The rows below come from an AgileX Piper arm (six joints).
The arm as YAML. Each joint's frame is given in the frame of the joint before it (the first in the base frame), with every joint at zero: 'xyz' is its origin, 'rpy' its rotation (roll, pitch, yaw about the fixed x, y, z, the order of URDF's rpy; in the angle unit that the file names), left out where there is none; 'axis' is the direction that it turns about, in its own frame. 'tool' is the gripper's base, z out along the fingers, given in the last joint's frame.
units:
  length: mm
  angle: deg
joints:
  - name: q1
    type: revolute
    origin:
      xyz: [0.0, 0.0, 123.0]
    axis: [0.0, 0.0, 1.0]
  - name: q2
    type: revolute
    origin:
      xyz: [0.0, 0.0, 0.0]
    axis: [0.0, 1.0, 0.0]
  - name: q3
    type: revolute
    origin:
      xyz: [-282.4, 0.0, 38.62]
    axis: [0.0, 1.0, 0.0]
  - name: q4
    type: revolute
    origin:
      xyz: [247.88, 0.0, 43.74]
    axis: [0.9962, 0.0, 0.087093]
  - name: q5
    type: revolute
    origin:
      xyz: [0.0, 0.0, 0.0]
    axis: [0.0, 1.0, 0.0]
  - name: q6
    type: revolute
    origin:
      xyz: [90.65, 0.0, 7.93]
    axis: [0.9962, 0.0, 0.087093]
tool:
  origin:
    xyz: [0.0, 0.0, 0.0]
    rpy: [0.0, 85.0, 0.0]
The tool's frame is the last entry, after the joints.
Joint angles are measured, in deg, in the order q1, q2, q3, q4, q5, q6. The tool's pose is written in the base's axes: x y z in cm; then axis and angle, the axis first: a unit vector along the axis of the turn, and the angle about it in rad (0 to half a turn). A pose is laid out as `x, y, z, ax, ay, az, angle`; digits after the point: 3 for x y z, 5 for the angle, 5 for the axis.
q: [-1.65 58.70 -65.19 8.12 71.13 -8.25]
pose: 17.373, 0.716, 37.817, -0.05277, 0.99737, 0.04965, 2.60245
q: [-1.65 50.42 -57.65 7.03 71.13 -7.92]
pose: 13.735, 0.659, 36.257, -0.05096, 0.99789, 0.04019, 2.59117
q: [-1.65 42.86 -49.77 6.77 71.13 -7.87]
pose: 10.677, 0.708, 33.905, -0.05049, 0.99800, 0.03816, 2.59709
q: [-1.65 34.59 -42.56 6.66 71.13 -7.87]
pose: 7.699, 0.777, 31.606, -0.05111, 0.99802, 0.03653, 2.57879
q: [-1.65 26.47 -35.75 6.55 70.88 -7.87]
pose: 5.221, 0.831, 29.116, -0.05170, 0.99806, 0.03457, 2.55181
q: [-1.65 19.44 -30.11 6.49 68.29 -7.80]
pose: 3.740, 0.848, 27.050, -0.05047, 0.99822, 0.03169, 2.48273
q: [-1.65 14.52 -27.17 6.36 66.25 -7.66]
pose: 2.886, 0.840, 26.038, -0.04925, 0.99838, 0.02844, 2.41306
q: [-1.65 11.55 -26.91 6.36 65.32 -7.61]
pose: 2.296, 0.850, 26.140, -0.04970, 0.99841, 0.02643, 2.34978
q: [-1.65 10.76 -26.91 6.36 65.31 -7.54]
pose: 2.106, 0.856, 26.171, -0.04950, 0.99843, 0.02622, 2.33590
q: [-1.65 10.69 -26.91 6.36 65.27 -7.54]
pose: 2.093, 0.856, 26.178, -0.04951, 0.99843, 0.02615, 2.33399
